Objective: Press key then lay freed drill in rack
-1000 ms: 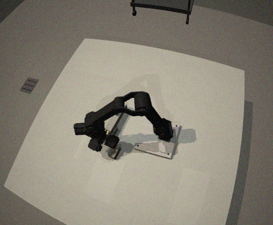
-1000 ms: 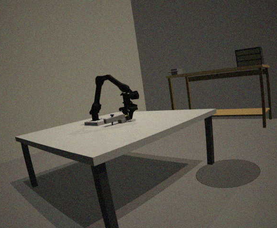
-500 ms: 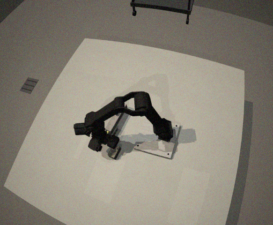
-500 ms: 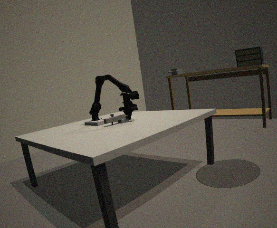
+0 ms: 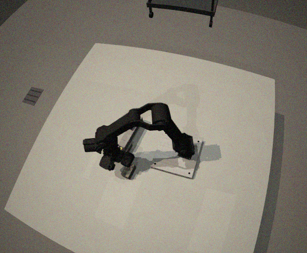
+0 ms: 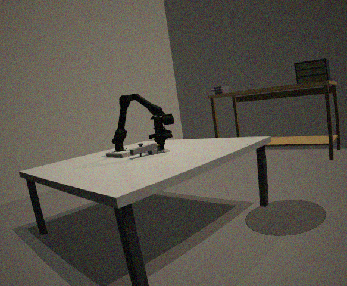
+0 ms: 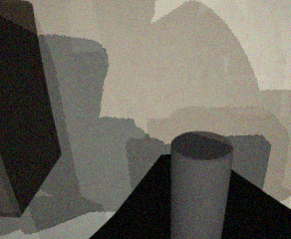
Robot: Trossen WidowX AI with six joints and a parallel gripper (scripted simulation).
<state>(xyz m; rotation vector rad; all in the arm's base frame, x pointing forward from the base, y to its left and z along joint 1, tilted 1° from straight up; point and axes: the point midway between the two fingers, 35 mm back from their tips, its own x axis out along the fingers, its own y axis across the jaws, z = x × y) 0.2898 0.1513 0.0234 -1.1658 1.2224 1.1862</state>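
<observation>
My gripper tip is 70 mm past the rack and 30 mm to the right of it. From my gripper tip the other things lie so: blue key 160 mm to the right, 30 mm above, 10 mm behind; then grey fixture block 140 mm to the right, 20 mm above, 10 mm behind.
</observation>
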